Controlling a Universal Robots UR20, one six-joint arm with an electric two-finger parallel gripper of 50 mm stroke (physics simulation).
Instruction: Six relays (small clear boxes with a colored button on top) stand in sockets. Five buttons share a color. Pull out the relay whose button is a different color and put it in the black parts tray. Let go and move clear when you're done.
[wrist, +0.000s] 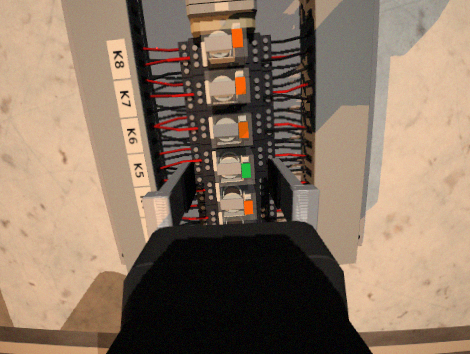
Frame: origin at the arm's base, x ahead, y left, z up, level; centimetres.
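Seen in the pictures: gripper, between the fingertips: (231, 175).
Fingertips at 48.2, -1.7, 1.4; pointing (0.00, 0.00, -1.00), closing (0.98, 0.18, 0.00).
Observation:
Offsets run from my fingertips to a thing's top centre, as dx, dy, dz. "spot": to the spot under its first point.
The relay with the green button @[+0.2, +0.3, +0.1] (230, 166) stands in its socket, fourth from the top of the row, roughly level with the K5 label. Relays with orange buttons stand above it @[-0.4, +3.0, +0.1] (226, 128) and below it @[+0.8, -2.3, +0.1] (231, 201), with two more further up @[-1.0, +5.7, +0.1] (222, 88) @[-1.6, +8.4, +0.1] (219, 45). The sixth relay is mostly hidden behind the gripper body. My gripper (231, 175) is open and empty, its fingertips on the left and right of the green-button relay in the picture. They appear to be above the socket row; the exact height is hard to tell. The black parts tray does not show.
Grey wire ducts run along the left (95, 100) and right (337, 150) of the sockets. Red and black wires @[spot: -5.9, +4.7, -4.6] (167, 95) join the sockets on both sides. A ribbed block @[-2.2, +10.9, -2.1] (221, 7) stands at the top end of the row.

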